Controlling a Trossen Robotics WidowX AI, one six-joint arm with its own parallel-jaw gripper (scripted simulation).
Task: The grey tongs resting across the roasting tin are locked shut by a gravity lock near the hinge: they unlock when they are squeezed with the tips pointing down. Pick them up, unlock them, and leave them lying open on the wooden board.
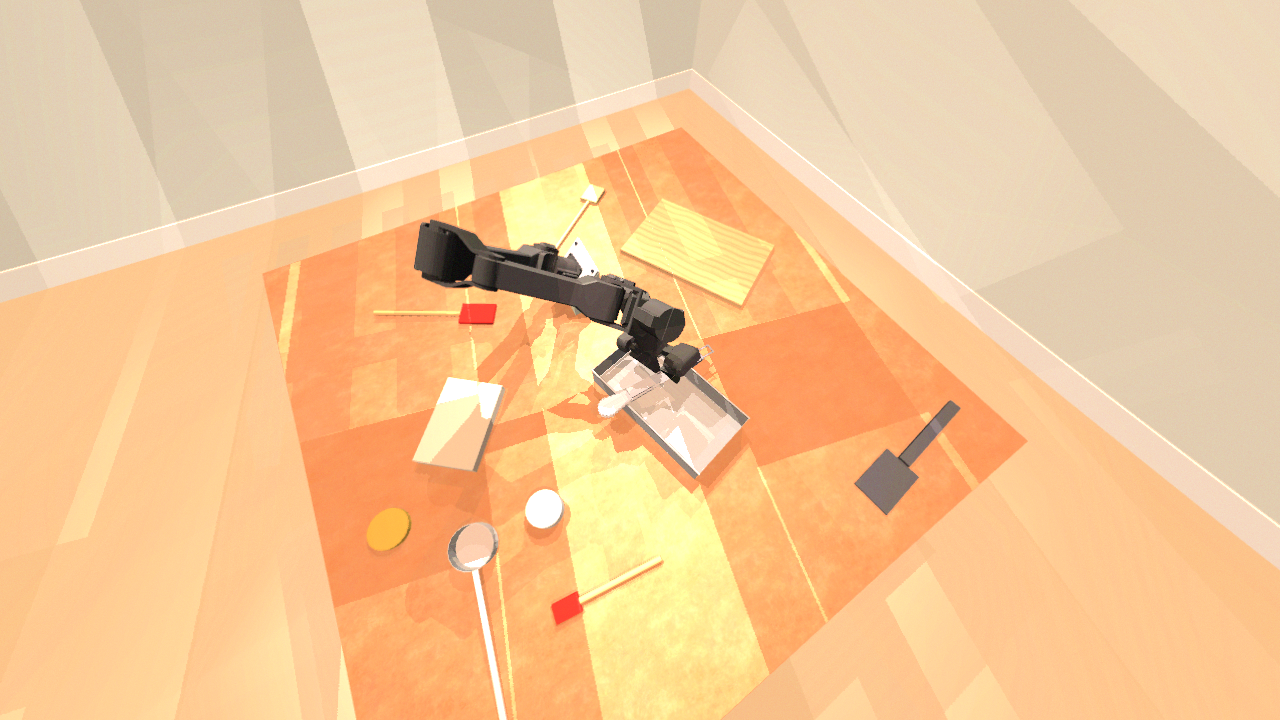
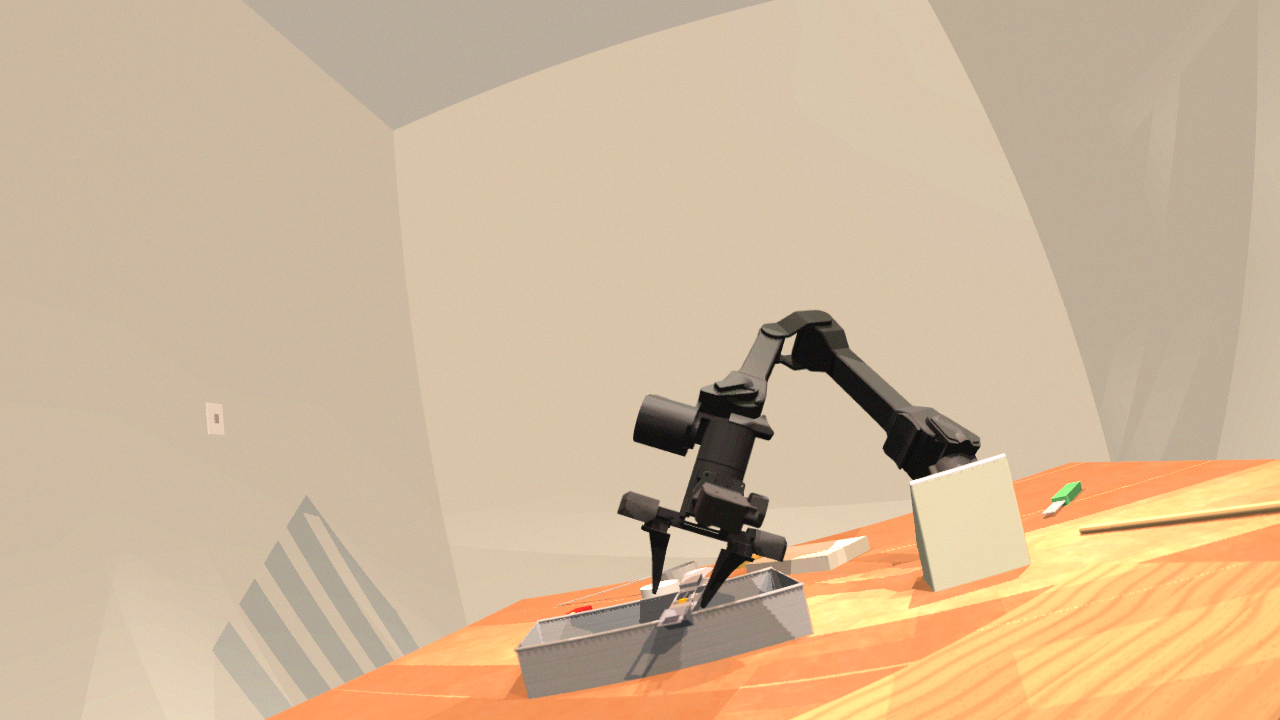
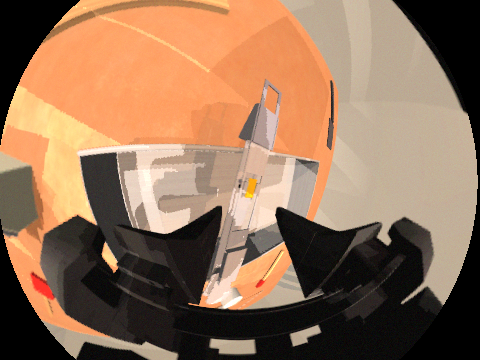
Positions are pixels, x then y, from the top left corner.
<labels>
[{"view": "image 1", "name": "gripper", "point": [668, 377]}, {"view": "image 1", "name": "white slab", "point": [456, 436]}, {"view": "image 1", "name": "white disc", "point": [545, 509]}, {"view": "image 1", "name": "dark spatula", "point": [887, 480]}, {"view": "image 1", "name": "metal roasting tin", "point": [692, 421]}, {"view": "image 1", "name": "wooden board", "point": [721, 261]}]
</labels>
